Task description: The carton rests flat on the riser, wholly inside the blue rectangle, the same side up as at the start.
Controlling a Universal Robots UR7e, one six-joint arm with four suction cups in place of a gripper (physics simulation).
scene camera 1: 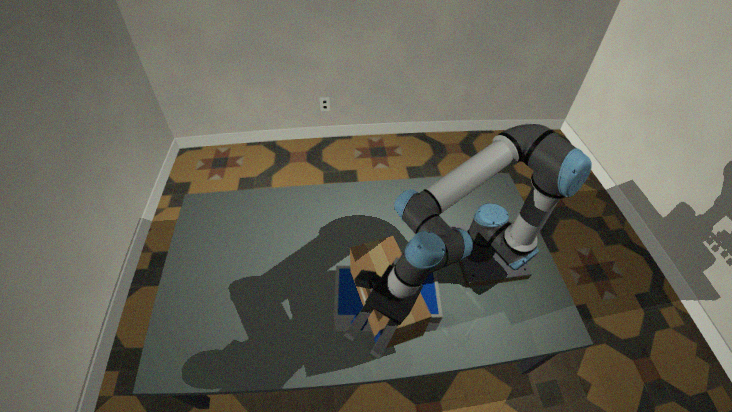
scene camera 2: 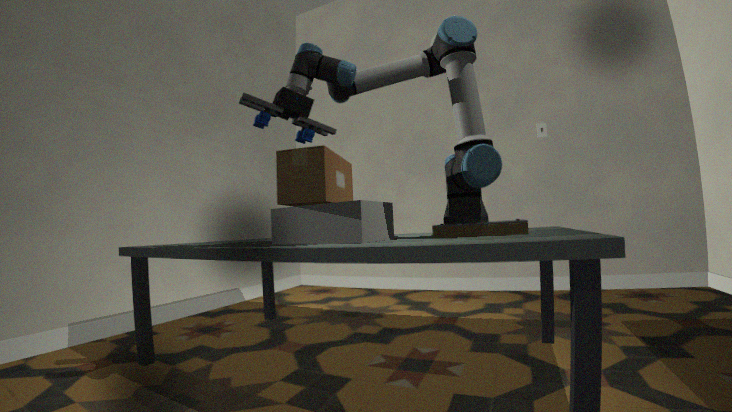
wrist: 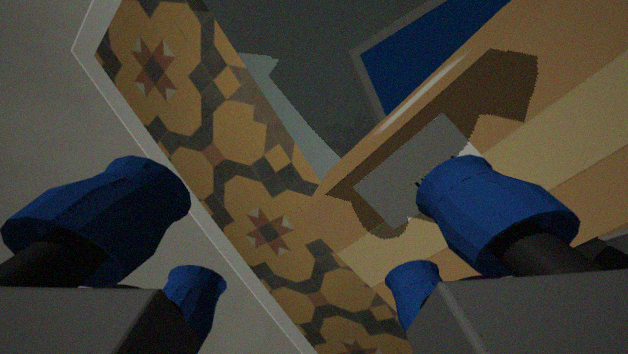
Labels:
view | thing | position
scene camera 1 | brown carton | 376, 256
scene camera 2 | brown carton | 313, 175
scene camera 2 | grey riser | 360, 221
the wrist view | suction head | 126, 210
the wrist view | brown carton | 532, 94

